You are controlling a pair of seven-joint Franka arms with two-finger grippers.
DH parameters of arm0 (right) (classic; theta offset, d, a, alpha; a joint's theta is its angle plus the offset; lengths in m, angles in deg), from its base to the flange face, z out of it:
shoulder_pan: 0 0.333 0 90
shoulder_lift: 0 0 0 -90
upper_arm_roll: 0 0.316 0.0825 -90
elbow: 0 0 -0.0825 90
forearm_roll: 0 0.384 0 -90
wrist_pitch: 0 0 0.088 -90
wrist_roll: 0 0.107 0 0
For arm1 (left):
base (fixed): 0 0 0 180
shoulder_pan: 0 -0.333 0 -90
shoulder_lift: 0 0 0 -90
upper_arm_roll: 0 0.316 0.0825 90
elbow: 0 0 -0.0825 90
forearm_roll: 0 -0.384 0 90
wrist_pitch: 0 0 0.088 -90
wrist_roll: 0 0.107 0 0
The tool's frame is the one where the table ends.
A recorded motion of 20 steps. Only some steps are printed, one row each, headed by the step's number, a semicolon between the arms.
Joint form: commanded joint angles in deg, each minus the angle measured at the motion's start. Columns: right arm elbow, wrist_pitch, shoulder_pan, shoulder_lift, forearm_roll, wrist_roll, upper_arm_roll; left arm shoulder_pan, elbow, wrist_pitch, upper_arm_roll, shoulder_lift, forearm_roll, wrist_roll.
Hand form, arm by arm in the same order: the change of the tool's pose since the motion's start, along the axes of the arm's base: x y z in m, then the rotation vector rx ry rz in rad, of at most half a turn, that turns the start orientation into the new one. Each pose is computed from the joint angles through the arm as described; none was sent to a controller.
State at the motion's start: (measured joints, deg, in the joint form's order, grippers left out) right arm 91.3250 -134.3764 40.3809 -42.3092 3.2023 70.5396 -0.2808; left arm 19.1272 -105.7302 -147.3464 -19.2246 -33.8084 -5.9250 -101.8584
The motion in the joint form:
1: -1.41 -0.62 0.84 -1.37 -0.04 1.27 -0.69; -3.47 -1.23 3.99 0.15 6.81 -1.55 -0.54
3: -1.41 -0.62 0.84 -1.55 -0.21 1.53 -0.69; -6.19 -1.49 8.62 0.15 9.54 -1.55 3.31
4: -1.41 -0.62 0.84 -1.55 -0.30 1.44 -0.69; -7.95 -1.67 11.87 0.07 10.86 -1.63 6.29
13: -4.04 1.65 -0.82 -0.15 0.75 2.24 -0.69; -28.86 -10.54 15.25 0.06 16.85 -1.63 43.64
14: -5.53 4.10 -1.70 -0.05 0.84 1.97 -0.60; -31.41 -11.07 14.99 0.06 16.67 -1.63 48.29
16: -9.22 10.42 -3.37 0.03 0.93 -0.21 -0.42; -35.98 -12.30 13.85 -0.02 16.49 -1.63 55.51
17: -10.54 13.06 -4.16 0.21 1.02 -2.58 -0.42; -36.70 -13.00 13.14 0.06 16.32 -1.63 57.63
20: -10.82 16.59 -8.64 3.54 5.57 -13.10 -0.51; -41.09 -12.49 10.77 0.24 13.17 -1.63 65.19
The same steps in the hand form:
1: 0.0023 0.0058 -0.0053 0.0003 -0.0140 -0.0160; 0.0198 0.0370 0.0578 0.0342 -0.0538 0.0437
3: 0.0020 0.0055 -0.0075 -0.0035 -0.0129 -0.0184; 0.0303 0.0674 0.0769 0.0802 -0.0420 0.0194
4: 0.0020 0.0055 -0.0075 -0.0043 -0.0137 -0.0158; 0.0348 0.0870 0.0840 0.1139 -0.0222 -0.0073
13: 0.0243 -0.0016 0.0261 0.0272 -0.0265 -0.0693; 0.0591 0.3088 0.0726 0.2087 0.0294 -0.3170
14: 0.0326 -0.0072 0.0349 0.0206 -0.0128 -0.0778; 0.0600 0.3349 0.0673 0.2075 0.0332 -0.3552
16: 0.0480 -0.0180 0.0549 -0.0006 0.0248 -0.0618; 0.0584 0.3801 0.0584 0.2037 0.0319 -0.4052
17: 0.0544 -0.0250 0.0636 -0.0087 0.0411 -0.0327; 0.0559 0.3877 0.0526 0.2016 0.0316 -0.4297
20: 0.0818 -0.0701 0.1031 0.0626 0.0678 0.0370; 0.0594 0.4336 0.0291 0.1809 0.0218 -0.4804

